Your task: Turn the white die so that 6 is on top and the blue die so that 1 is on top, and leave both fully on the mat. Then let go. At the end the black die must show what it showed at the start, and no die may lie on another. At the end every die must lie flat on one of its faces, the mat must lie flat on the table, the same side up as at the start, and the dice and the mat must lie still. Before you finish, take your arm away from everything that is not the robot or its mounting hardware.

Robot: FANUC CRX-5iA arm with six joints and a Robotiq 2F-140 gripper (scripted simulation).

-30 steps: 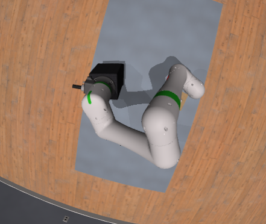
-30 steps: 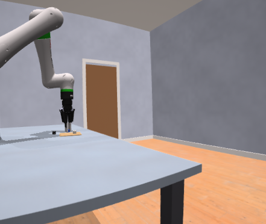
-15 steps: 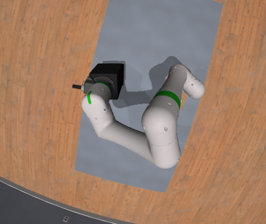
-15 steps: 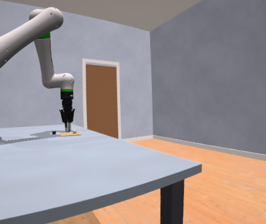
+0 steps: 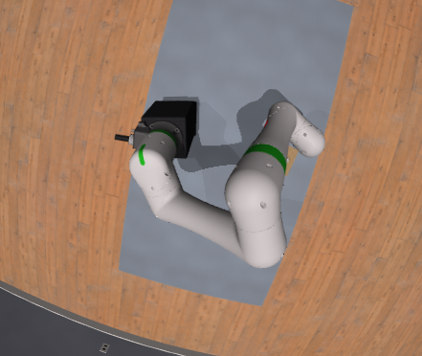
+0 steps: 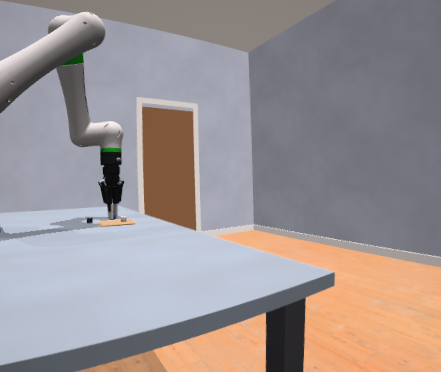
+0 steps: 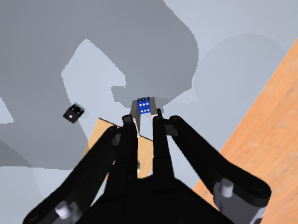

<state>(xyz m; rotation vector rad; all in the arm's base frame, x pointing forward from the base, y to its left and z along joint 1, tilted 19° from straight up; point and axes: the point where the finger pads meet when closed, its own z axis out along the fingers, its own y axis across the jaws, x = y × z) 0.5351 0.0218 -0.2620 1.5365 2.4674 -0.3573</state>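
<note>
Right now my hand is 11 cm past the black die, 4 cm to the left of it and 3 cm above it. The rest, counted from my hand: blue die (3 cm below); then tan mat (2 cm behind, 13 cm to the right, 3 cm below); then white die (1 cm ahead, 13 cm to the right, 2 cm below).
</note>
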